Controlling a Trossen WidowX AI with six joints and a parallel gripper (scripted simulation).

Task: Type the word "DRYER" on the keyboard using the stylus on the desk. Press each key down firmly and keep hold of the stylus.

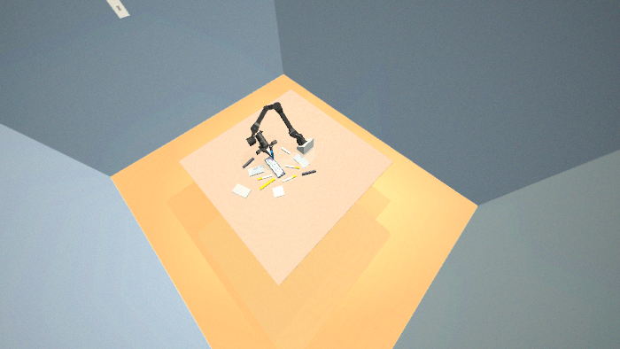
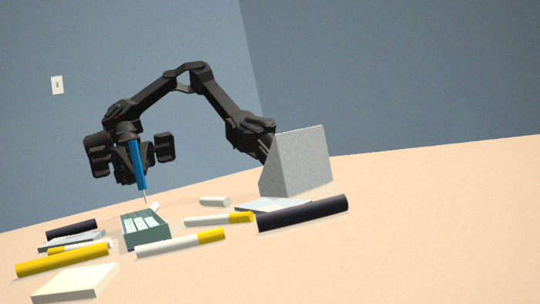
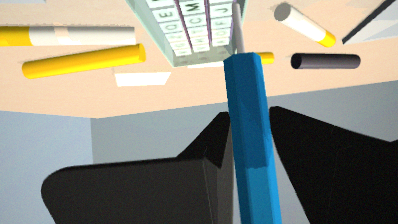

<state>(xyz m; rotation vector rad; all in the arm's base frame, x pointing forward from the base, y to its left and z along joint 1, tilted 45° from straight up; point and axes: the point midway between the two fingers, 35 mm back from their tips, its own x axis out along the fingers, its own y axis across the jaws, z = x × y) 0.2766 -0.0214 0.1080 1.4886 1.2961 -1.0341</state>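
The blue stylus is 2 cm below my gripper tip. Round my gripper tip: grey pad: 17 cm behind, 15 cm to the left, 10 cm below; grey stylus tip: 5 cm below; yellow cylinder: 17 cm ahead, 11 cm to the left, 9 cm below.
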